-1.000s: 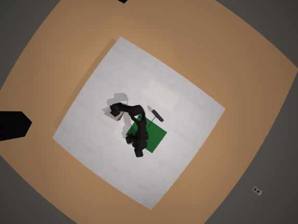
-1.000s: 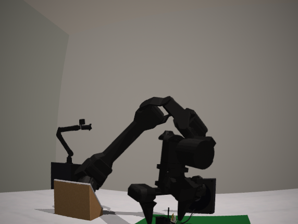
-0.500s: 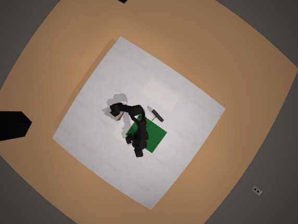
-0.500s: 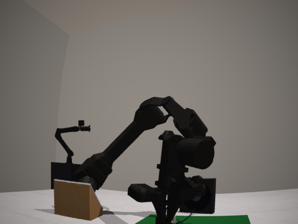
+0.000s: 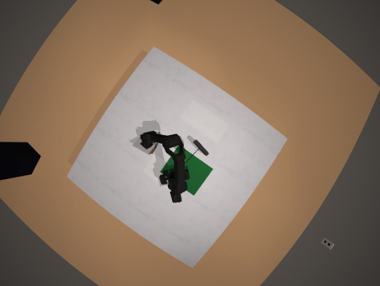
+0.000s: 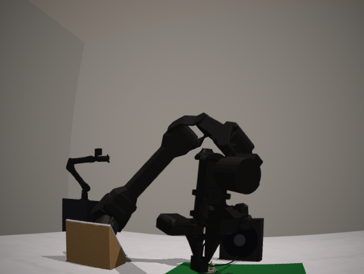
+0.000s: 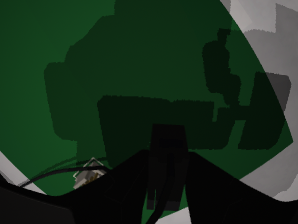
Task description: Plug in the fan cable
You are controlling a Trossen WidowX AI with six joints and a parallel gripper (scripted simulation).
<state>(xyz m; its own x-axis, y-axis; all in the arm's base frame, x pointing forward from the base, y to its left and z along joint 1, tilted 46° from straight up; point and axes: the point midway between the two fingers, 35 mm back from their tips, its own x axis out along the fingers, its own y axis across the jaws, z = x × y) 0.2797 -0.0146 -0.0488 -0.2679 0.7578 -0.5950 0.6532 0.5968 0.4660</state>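
Right now the four-pin header is 9 cm to the left of my gripper tip and 5 cm below it. Also, from my gripper tip: green board (6 cm below, 6 cm ahead, 5 cm to the left); then black fan (23 cm to the left, 4 cm ahead, 1 cm above); then black fan plug (1 cm to the left, 1 cm behind).
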